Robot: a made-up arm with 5 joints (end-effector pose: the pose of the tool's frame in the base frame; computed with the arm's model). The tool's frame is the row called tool. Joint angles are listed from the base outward.
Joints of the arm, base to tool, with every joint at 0 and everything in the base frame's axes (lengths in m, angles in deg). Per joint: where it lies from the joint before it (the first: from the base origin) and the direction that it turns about. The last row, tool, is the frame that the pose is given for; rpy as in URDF.
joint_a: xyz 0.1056 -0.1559 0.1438 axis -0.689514 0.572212 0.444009
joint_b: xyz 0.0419 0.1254 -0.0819 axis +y
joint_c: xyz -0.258 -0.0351 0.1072 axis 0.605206 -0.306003 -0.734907
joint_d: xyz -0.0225 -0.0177 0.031 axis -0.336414 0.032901 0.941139
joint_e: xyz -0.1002 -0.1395 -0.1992 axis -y
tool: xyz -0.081 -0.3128 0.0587 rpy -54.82 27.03 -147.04
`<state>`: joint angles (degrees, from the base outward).
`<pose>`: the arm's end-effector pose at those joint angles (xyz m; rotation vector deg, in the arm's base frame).
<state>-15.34 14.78 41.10 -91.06 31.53</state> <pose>-0.1904 0.4499 0.1865 -75.10 -33.12 66.25</pose>
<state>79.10 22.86 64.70 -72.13 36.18</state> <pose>-0.5107 0.0908 0.1161 -74.16 31.55 152.86</pose>
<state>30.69 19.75 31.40 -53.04 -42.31</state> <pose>-0.5330 -0.1192 0.2959 -8.51 -87.37 104.14</pose>
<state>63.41 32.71 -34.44 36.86 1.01</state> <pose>0.4757 -0.2436 0.1951 -139.10 39.66 -45.72</pose>
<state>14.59 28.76 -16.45 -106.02 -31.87</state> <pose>-0.4744 0.0552 0.3746 -22.09 -61.46 103.60</pose>
